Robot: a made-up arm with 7 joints. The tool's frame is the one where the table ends.
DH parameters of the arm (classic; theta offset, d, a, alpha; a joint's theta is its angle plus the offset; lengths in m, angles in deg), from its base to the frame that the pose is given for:
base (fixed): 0 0 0 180
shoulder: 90 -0.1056 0.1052 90
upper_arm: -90 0.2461 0.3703 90
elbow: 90 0.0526 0.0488 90
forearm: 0 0.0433 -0.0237 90
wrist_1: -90 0.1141 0.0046 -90
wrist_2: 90 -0.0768 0.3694 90
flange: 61.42 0 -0.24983 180
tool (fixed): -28.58 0.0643 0 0
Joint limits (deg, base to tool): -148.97..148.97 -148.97..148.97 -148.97..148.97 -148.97..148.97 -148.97..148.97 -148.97..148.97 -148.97..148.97
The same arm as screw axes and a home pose.
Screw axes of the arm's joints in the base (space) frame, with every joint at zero. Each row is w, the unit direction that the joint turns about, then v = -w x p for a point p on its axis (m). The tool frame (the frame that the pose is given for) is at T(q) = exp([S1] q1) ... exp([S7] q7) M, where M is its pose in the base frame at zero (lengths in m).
S1: w 0 0 -1 v 0 0 0
S2: w 1 0 0 v 0 0.1056 0.1052
S3: w 0 1 0 v -0.4759 0 0.2461
S4: w 0 0 1 v -0.0526 -0.2949 0
S5: w 0 -1 0 v 0.5192 0 -0.2712
S6: w 1 0 0 v 0 0.5146 0.1667
S7: w 0 0 -1 v -0.2027 0.1944 0
M: xyz -0.025 0.0832 0.5789 (m) quaternion w x y z 1 0 0 0
Joint limits (deg, base to tool): -148.97..148.97 -148.97..148.97 -148.97..148.97 -148.97..148.97 -148.97..148.97 -148.97..148.97 -148.97..148.97

